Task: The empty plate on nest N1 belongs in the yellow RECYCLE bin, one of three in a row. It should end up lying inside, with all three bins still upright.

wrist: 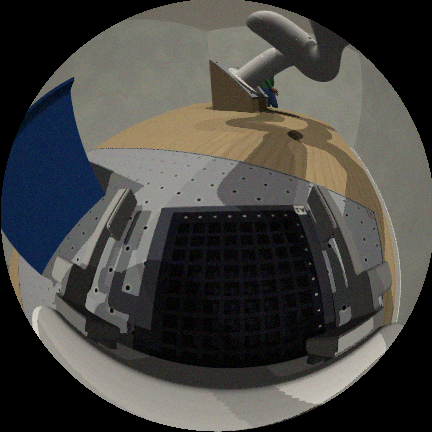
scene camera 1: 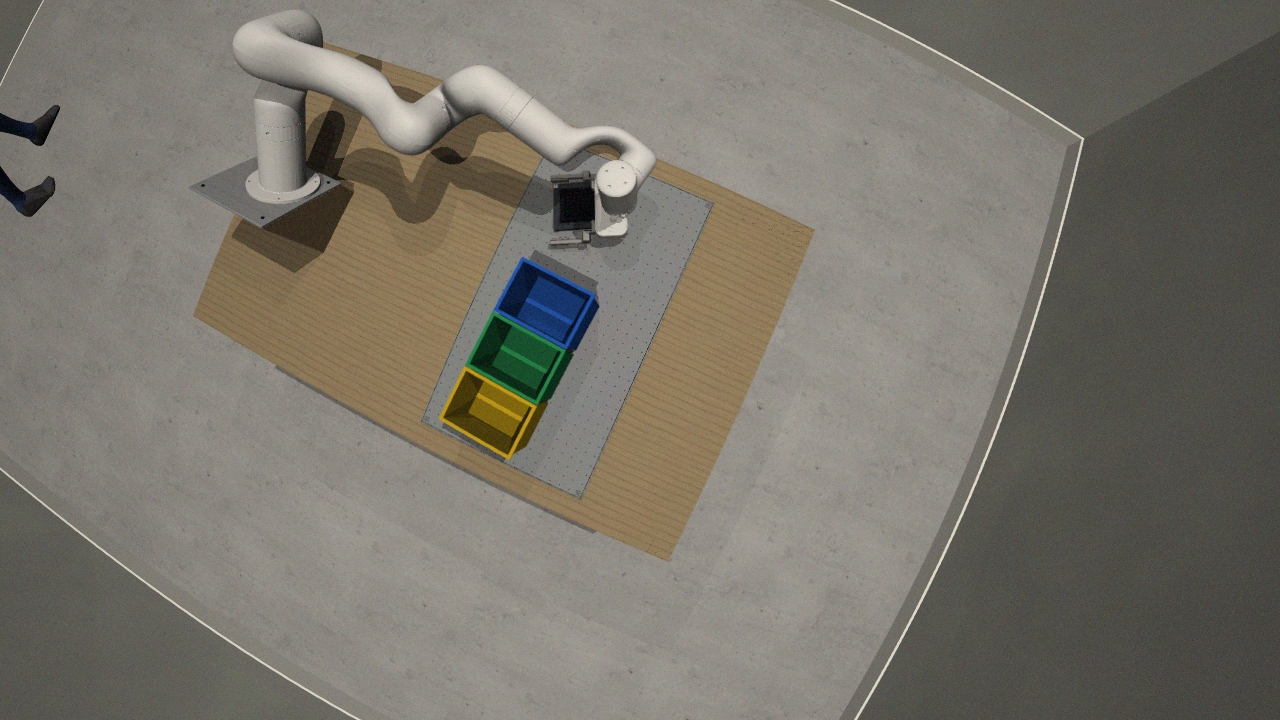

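The dark gridded plate (scene camera 1: 575, 205) (wrist: 240, 285) lies in the dark nest (wrist: 151, 285), which bears a small label partly readable in the wrist view. My gripper (scene camera 1: 552, 211) (wrist: 222, 212) is wide open, with one finger out to each side of the plate and nothing held between them. How high the fingertips are over the nest is hard to tell. The yellow bin (scene camera 1: 490, 413) stands upright at the lower end of the row, with no plate visible inside. It does not show in the wrist view.
The green bin (scene camera 1: 517, 358) stands upright in the middle of the row. The blue bin (scene camera 1: 546, 304) (wrist: 50, 175) stands upright nearest my gripper, beside its left finger in the wrist view. The bins stand on a perforated grey board (scene camera 1: 617, 358) on the wooden table (scene camera 1: 716, 331).
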